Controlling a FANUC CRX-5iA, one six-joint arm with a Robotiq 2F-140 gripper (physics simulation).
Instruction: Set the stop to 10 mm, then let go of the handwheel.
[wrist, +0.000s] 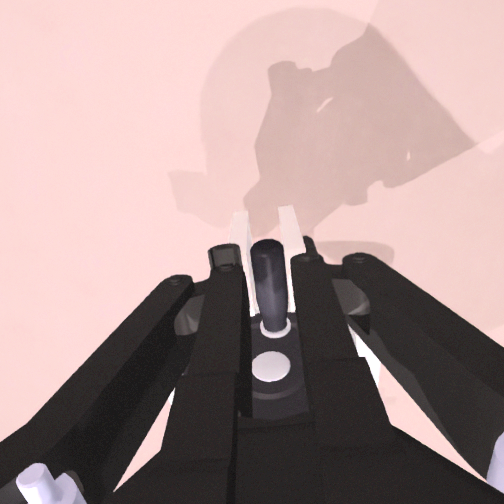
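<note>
My gripper (269, 280) fills the lower half of the wrist view, its two black fingers close together. Between the fingers stands the dark cylindrical crank handle (270, 285) of the handwheel, upright, on a pale ring. The finger pads lie against both sides of the handle. Just below it I see the dark handwheel face (272, 370) with a round pale hub cap (271, 366). The stop, its scale and the rest of the wheel are hidden behind my fingers.
Behind the gripper is a plain pale pink surface carrying the grey shadow (340, 135) of the arm and gripper. Pale cylindrical parts show at the bottom left corner (37, 487) and the right edge (496, 462).
</note>
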